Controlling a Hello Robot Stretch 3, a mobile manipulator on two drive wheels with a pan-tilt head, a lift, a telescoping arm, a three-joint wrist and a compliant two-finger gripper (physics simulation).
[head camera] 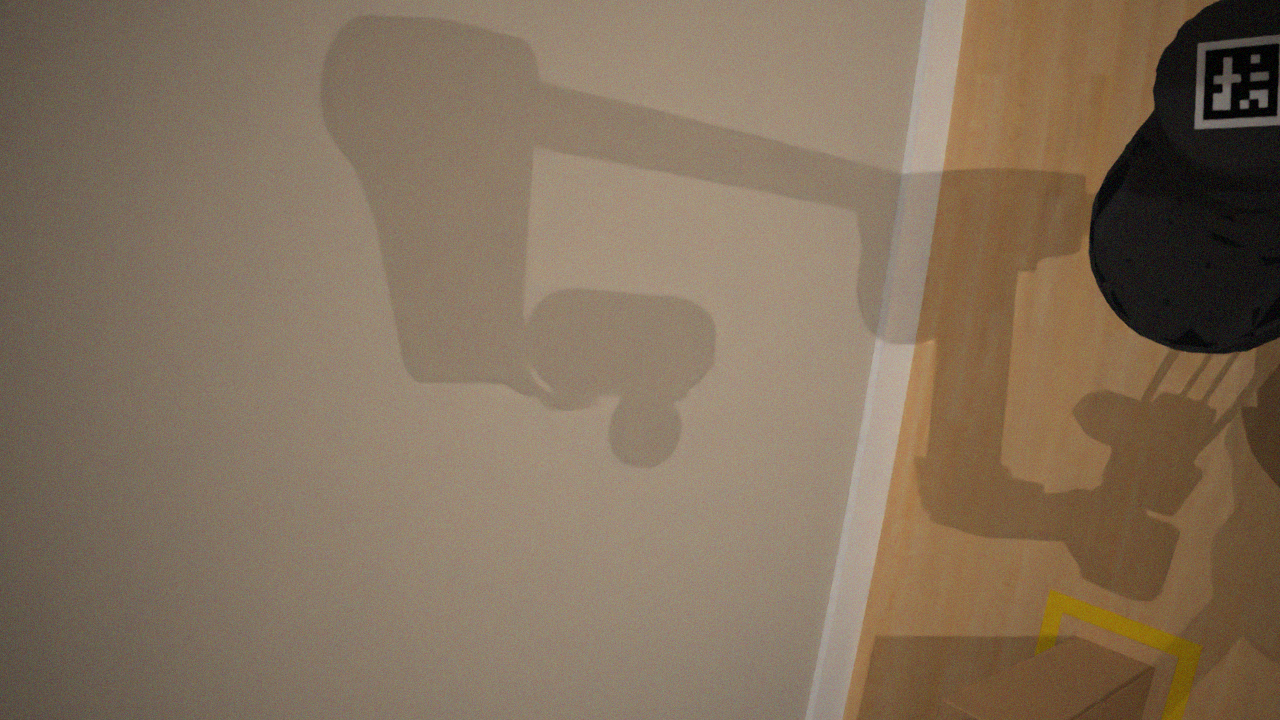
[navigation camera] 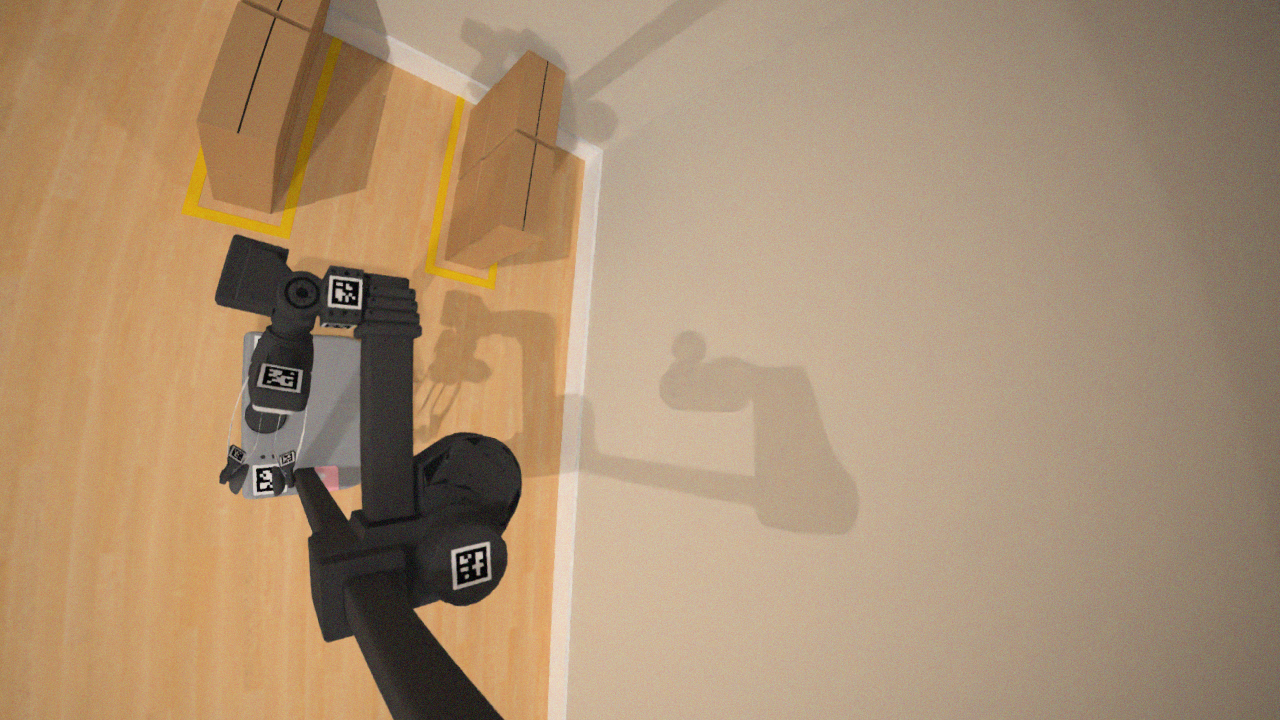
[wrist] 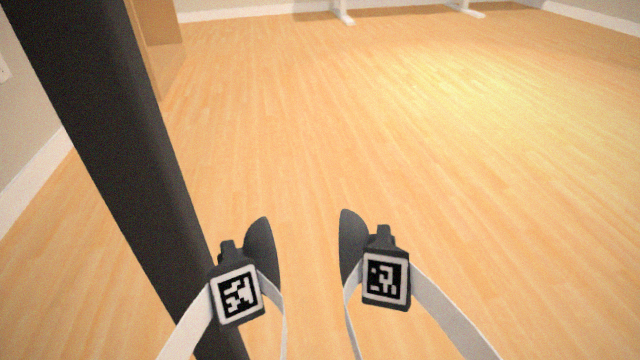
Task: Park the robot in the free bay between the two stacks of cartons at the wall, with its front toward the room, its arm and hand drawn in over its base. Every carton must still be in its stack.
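Frame: origin at the robot's base, x ahead, y right, z down, level; centimetres.
Seen in the pictures: gripper, fingertip midpoint: (navigation camera: pixel 256 491).
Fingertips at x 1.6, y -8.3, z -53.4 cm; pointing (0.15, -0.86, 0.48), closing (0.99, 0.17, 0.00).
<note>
Pixels of each thing's top centre, then the offset from my fingertips to it. "pt": a spot on its surface instead.
- stack, top centre: (navigation camera: pixel 256 72) dz +17.4, dx +5.1, dy +68.8 cm
- carton, surface spot: (head camera: pixel 1065 680) pt dz +37.0, dx -49.8, dy +50.4 cm
Two carton stacks stand at the wall in the navigation view. One stack (navigation camera: pixel 253 107) is at the upper left, the other (navigation camera: pixel 505 179) is near the room corner; both look upright. The bay (navigation camera: pixel 404 165) is the floor strip between them. Part of a carton (head camera: pixel 1065 680) shows at the lower right of the head view. My base (navigation camera: pixel 335 402) is outside the bay, in front of the stacks' near ends. My arm (navigation camera: pixel 387 411) is drawn in. My gripper (navigation camera: pixel 259 477) (wrist: pixel 306 240) hangs over the base's edge, its fingers apart with nothing between them.
Yellow floor outlines (head camera: pixel 1123 625) (navigation camera: pixel 237 221) (navigation camera: pixel 438 205) surround the stacks. A long wall (head camera: pixel 626 582) (navigation camera: pixel 895 268) with a white baseboard (head camera: pixel 863 519) (navigation camera: pixel 572 358) runs close beside my base. In the wrist view, a brown box-shaped thing (wrist: pixel 159 25) stands at the upper left and white feet (wrist: pixel 342 15) at the back.
</note>
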